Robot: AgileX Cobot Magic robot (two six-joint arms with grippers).
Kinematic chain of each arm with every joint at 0, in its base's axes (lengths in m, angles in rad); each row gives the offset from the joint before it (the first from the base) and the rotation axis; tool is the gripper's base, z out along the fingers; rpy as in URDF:
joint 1: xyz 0 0 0.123 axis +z
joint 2: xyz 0 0 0 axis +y
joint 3: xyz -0.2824 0 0.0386 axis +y
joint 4: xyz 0.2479 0 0.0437 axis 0.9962 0 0.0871
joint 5: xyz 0 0 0 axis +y
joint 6: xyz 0.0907 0 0.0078 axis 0.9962 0 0.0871
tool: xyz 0 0 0 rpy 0 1.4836 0
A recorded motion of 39 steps. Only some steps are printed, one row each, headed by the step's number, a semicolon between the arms.
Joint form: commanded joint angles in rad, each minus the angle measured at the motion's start. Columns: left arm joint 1, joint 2, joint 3, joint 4, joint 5, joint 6; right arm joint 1, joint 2, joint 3, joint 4, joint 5, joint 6.
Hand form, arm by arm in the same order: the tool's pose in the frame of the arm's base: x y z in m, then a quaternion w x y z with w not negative. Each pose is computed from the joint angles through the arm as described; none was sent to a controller.
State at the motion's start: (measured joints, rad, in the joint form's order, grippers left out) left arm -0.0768 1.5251 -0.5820 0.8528 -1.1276 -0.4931; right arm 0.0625 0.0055 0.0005 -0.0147 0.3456 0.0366
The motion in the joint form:
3: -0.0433 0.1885 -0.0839 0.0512 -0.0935 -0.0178; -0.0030 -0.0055 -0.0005 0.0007 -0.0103 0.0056
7: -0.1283 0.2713 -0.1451 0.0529 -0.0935 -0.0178; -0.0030 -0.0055 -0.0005 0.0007 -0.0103 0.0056
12: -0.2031 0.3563 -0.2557 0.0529 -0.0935 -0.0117; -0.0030 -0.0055 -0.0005 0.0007 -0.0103 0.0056
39: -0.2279 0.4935 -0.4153 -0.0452 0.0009 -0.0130; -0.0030 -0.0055 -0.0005 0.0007 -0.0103 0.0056
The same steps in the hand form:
3: 0.2911 -0.1028 0.2088 0.63739 0.30222 0.61850 -0.34619; 0.0536 0.0028 0.1828 0.61367 -0.01063 0.78908 0.02535
7: 0.2992 -0.1309 0.1965 0.61460 0.32639 0.61235 -0.37519; 0.0536 0.0028 0.1828 0.61367 -0.01063 0.78908 0.02535
12: 0.3146 -0.1604 0.1926 0.60990 0.35360 0.58980 -0.39385; 0.0536 0.0028 0.1828 0.61367 -0.01063 0.78908 0.02535
39: 0.3569 -0.1745 0.1745 0.61463 0.32047 0.62006 -0.36749; 0.0536 0.0028 0.1828 0.61367 -0.01063 0.78908 0.02535

